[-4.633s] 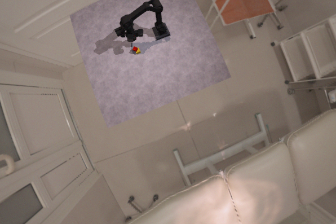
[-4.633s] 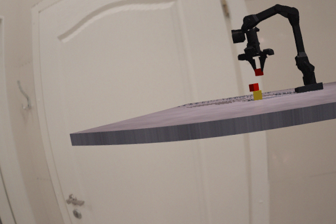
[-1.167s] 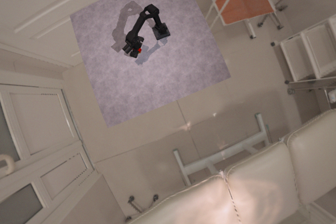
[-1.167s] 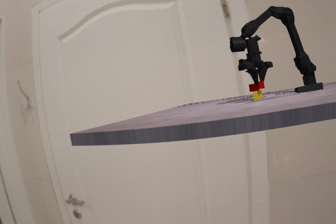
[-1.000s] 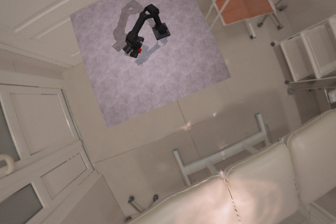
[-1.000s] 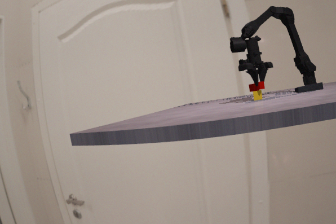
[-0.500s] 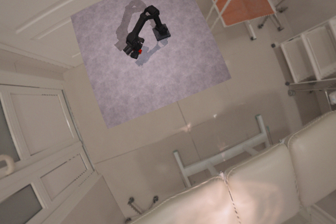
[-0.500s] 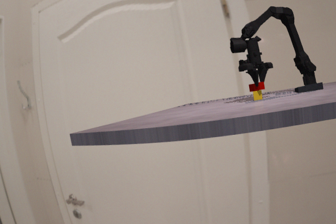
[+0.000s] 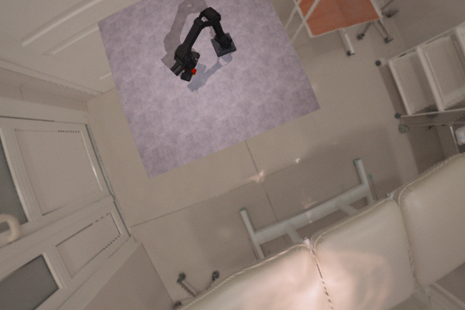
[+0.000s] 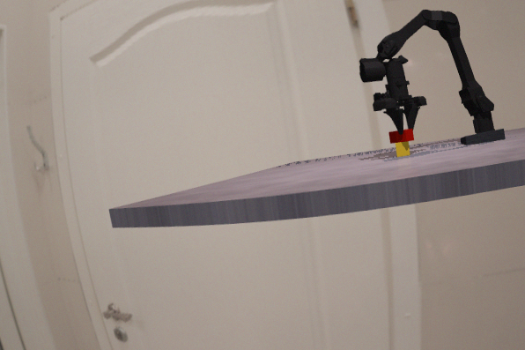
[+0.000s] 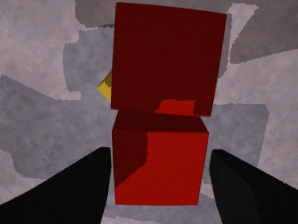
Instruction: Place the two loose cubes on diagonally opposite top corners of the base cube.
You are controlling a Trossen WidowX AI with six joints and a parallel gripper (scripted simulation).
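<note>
Right now my gripper tip is 20 mm short of the yellow base cube, 10 mm to the left of it and 40 mm above it.
</note>
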